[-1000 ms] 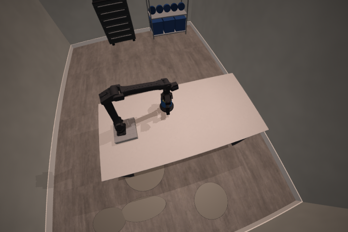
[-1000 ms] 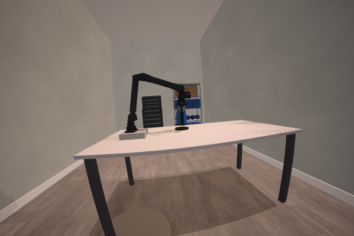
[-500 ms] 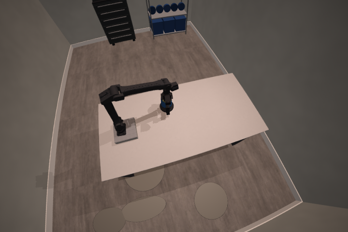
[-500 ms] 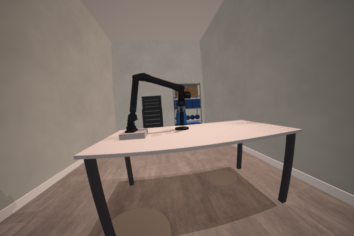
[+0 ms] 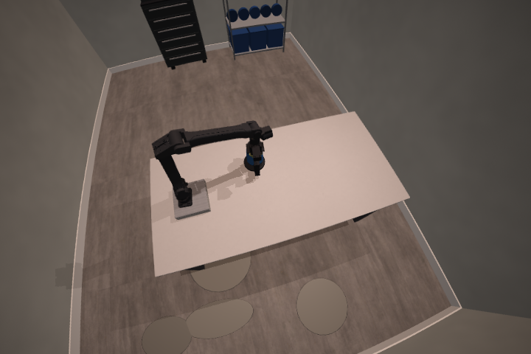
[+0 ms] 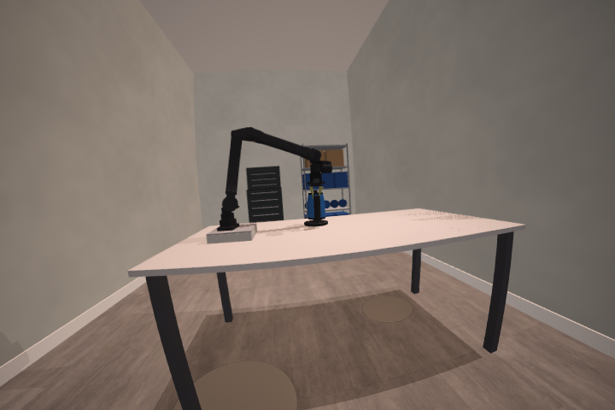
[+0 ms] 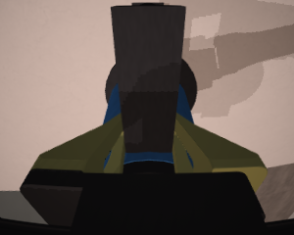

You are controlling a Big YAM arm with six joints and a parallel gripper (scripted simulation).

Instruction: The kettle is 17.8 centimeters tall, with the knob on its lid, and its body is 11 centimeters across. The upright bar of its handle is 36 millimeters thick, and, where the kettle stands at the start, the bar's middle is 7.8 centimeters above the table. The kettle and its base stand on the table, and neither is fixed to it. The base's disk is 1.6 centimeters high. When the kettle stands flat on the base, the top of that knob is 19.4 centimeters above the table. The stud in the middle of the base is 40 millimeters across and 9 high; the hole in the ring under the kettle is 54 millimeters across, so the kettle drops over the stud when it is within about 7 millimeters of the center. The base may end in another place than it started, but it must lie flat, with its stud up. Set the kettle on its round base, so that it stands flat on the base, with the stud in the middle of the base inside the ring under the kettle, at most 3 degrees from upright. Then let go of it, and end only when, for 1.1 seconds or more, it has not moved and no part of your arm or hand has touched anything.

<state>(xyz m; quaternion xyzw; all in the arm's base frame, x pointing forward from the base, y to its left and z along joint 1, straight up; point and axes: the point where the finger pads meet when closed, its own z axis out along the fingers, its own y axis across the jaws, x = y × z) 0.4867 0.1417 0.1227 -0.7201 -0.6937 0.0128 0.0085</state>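
Now: the blue kettle 30 mm to the left of my hand and 50 mm below it. Also, from my hand: round black base: 10 mm behind, 60 mm to the left, 160 mm below.
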